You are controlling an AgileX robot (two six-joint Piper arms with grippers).
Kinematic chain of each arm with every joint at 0, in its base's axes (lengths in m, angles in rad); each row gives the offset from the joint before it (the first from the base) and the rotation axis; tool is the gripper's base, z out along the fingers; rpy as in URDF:
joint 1: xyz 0 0 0.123 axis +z
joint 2: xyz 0 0 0 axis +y
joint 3: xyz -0.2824 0 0.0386 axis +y
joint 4: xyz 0.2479 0 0.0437 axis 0.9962 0 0.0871
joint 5: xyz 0 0 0 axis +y
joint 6: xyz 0.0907 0 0.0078 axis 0.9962 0 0.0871
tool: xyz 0 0 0 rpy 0 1.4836 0
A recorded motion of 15 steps. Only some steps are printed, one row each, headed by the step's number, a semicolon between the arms.
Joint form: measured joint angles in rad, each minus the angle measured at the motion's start. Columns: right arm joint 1, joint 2, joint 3, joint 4, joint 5, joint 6; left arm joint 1, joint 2, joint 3, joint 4, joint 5, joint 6.
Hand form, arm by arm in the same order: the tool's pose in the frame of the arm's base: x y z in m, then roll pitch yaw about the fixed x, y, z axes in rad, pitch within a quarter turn. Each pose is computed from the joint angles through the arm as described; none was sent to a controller.
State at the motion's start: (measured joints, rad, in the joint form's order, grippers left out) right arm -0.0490 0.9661 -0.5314 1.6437 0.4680 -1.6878; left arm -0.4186 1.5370 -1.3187 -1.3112 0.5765 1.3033
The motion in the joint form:
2: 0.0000 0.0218 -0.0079 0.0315 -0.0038 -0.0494; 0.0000 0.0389 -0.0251 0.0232 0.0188 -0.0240
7: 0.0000 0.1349 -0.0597 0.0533 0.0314 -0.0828; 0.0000 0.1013 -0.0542 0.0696 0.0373 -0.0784
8: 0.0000 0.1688 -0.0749 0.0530 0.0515 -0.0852; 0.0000 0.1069 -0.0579 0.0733 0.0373 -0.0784
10: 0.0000 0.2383 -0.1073 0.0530 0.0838 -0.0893; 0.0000 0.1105 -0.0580 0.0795 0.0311 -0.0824
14: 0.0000 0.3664 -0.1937 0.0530 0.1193 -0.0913; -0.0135 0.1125 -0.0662 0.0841 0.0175 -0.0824
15: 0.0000 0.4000 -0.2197 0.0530 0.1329 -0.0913; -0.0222 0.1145 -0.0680 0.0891 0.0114 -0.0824
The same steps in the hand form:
2: 0.1985 0.0310 0.2871 2.8293 1.2804 -3.0345; 0.3124 -0.1928 0.3657 -2.6942 1.2615 2.5952
7: 0.2212 0.0326 0.2817 2.7906 1.2398 -3.0377; 0.3255 -0.1992 0.3494 -2.6706 1.1937 2.6090
8: 0.2276 0.0338 0.2794 2.7656 1.2259 -3.0423; 0.3268 -0.1998 0.3483 -2.6798 1.1913 2.5999
10: 0.2411 0.0357 0.2742 2.7222 1.1968 -3.0529; 0.3281 -0.1997 0.3467 -2.6894 1.1872 2.5969
14: 0.2703 0.0370 0.2688 2.6701 1.1629 -3.0695; 0.3272 -0.2039 0.3486 -2.7115 1.1970 2.5746
15: 0.2783 0.0376 0.2678 2.6515 1.1578 -3.0748; 0.3264 -0.2066 0.3483 -2.7283 1.1980 2.5550

